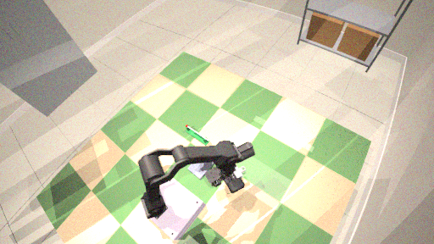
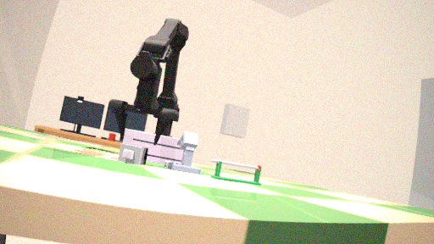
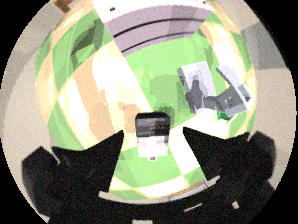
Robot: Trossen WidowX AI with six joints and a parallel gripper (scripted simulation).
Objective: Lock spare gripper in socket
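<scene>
Right now my gripper tip is 40 mm short of the spare gripper, 30 mm above it and 10 mm to the left of it. From my gripper tip the other things lie so: socket: 140 mm to the left, 20 mm behind.
</scene>
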